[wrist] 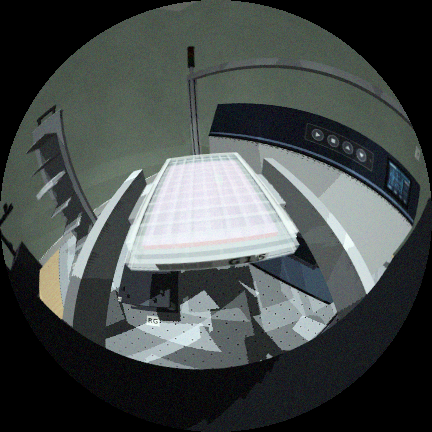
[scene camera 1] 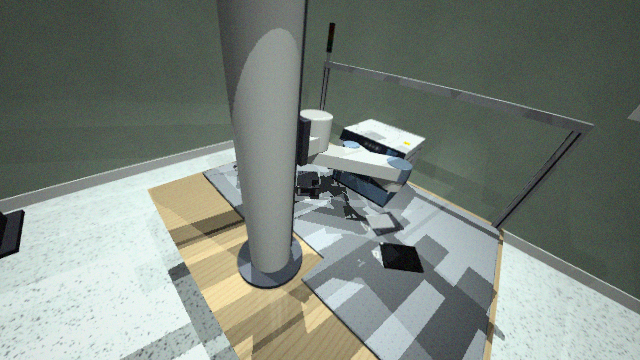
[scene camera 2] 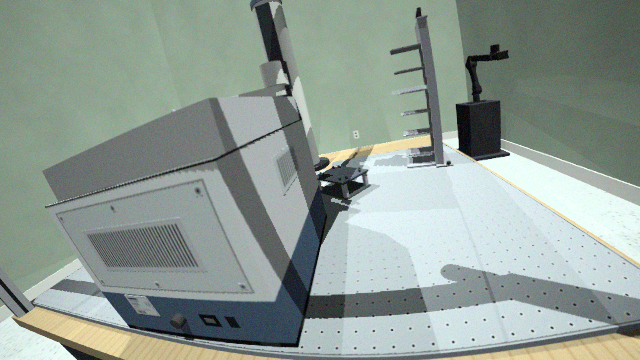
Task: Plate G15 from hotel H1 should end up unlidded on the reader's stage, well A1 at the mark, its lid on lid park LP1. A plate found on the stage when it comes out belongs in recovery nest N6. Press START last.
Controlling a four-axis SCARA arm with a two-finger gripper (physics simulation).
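Pixels of known places: gripper, between the fingertips: (wrist: pixel 202 170); arm's base, origin of its link: (scene camera 1: pixel 271 257).
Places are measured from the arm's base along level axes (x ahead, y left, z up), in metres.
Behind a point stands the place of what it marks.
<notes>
My gripper (wrist: pixel 202 170) @(z 0.278, x 0.513, y 0.111 m) is shut on plate G15 (wrist: pixel 215 205) @(z 0.279, x 0.482, y 0.070 m), held level in the air, its G15 label facing the wrist camera. A clear cover appears to lie over its pinkish wells. The reader (scene camera 1: pixel 382 131) @(z 0.345, x 0.812, y 0.045 m) (scene camera 2: pixel 150 235) @(z 0.220, x 0.992, y 0.071 m) (wrist: pixel 367 202) @(z 0.269, x 0.618, y -0.057 m) stands right of the plate in the wrist view, with round keys on its dark top panel. Its stage and the START button do not show. The regrip stand, marked RG (wrist: pixel 145 290) @(z 0.073, x 0.395, y 0.186 m) (scene camera 2: pixel 342 175) @(z 0.073, x 0.451, y 0.242 m) (scene camera 1: pixel 308 180) @(z 0.073, x 0.412, y 0.216 m), is bare, below and beyond the plate. A hotel (scene camera 2: pixel 433 90) @(z 0.285, x 0.345, y 0.601 m) (wrist: pixel 66 160) @(z 0.330, x 0.335, y 0.586 m) stands left in the wrist view; its number is unreadable.
The arm (scene camera 1: pixel 365 164) @(z 0.433, x 0.233, y -0.168 m) reaches in front of the reader from the large column (scene camera 1: pixel 267 150) @(z 0.513, x -0.040, y -0.064 m). A grey nest with a pale centre (scene camera 1: pixel 384 223) @(z 0.032, x 0.500, y -0.236 m) and a black pad (scene camera 1: pixel 401 258) @(z 0.025, x 0.381, y -0.382 m) lie on the deck; their labels are unreadable. A rail (scene camera 1: pixel 460 94) @(z 0.605, x 1.004, y -0.221 m) borders the bench. A black pedestal (scene camera 2: pixel 478 129) carries another arm.
</notes>
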